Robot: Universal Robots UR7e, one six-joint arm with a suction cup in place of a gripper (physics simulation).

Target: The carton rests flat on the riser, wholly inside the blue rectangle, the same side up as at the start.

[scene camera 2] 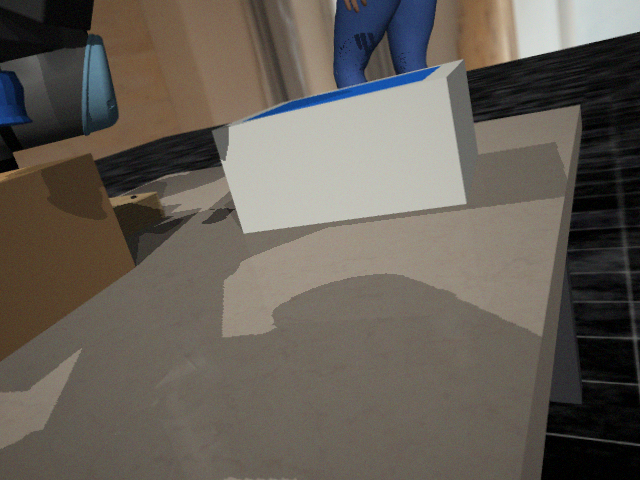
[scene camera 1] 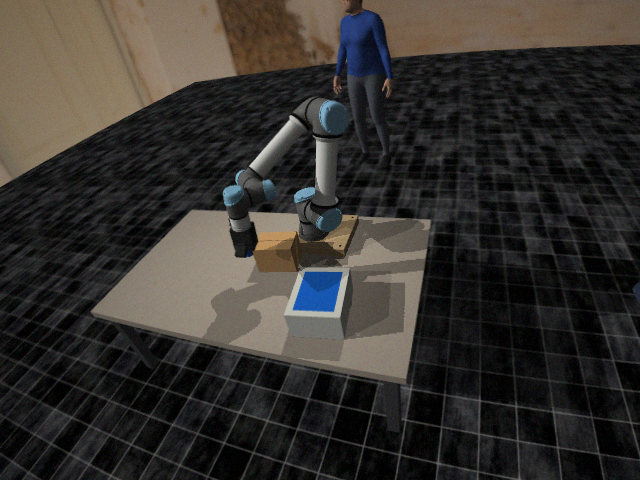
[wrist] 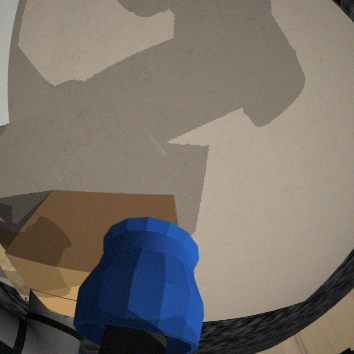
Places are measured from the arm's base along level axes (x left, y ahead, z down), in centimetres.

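Pixels of known places: hand at its tool point: (scene camera 2: 3, 125) (scene camera 1: 249, 254) (wrist: 149, 256); arm's base at its link origin: (scene camera 1: 314, 231).
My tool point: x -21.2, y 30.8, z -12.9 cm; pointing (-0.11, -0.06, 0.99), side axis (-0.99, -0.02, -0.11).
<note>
Ahead of a thing's pixels: the offset from my tool point to its top centre. Level surfaces: height alone.
The brown carton @(dx +6.9, dy -13.9, dz +4.1 cm) (scene camera 1: 276, 251) (scene camera 2: 51, 242) (wrist: 105, 211) lies flat on the table @(dz +17.1 cm) (scene camera 1: 180, 269), between the arm's base and the riser. The white riser @(dx +30.8, dy +16.9, dz +5.1 cm) (scene camera 1: 315, 323) (scene camera 2: 351, 160) stands in front of it, and the blue rectangle @(dx +30.8, dy +16.9, dz +5.1 cm) (scene camera 1: 317, 290) (scene camera 2: 351, 90) on top of it is bare. My suction cup (scene camera 1: 247, 253) (wrist: 151, 239) points down at the carton's left end, low over the table. It holds nothing. In the wrist view the cup overlaps the carton's near corner; I cannot tell whether they touch.
The arm's base stands on a wooden mount plate (scene camera 1: 341, 240) right behind the carton. A person in blue (scene camera 1: 364, 51) stands on the dark tiled floor behind the table. The table's left edge is near the cup.
</note>
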